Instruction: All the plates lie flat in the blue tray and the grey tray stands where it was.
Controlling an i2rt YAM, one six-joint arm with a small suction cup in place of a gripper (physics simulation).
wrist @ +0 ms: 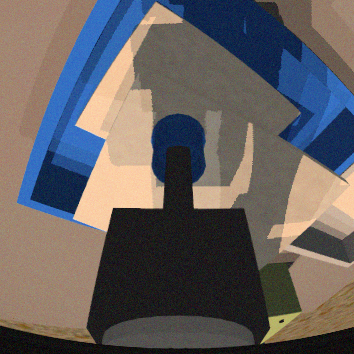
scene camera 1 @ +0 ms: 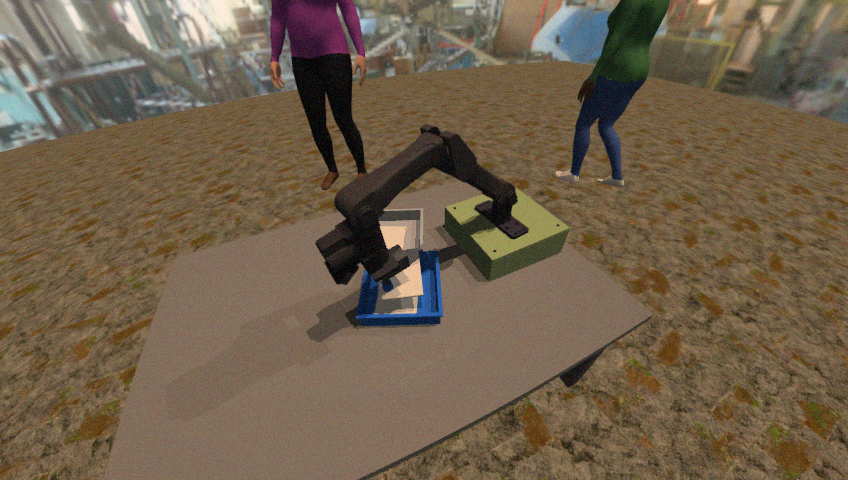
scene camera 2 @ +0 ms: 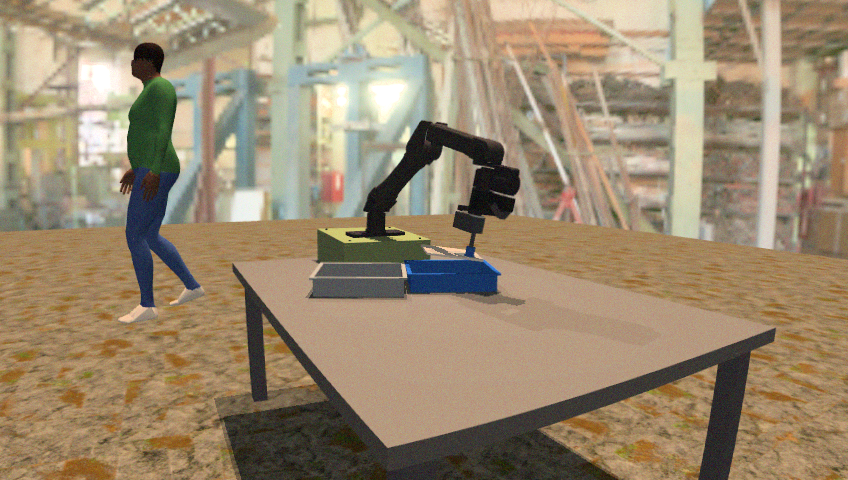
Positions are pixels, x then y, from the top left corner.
my suction cup: wrist; scene camera 1 394,260; scene camera 2
blue tray: wrist; scene camera 1; scene camera 2 423,275
same spot on my suction cup: [scene camera 2: 472,221] = [wrist: 261,286]
same spot on blue tray: [scene camera 1: 429,308] = [wrist: 92,162]
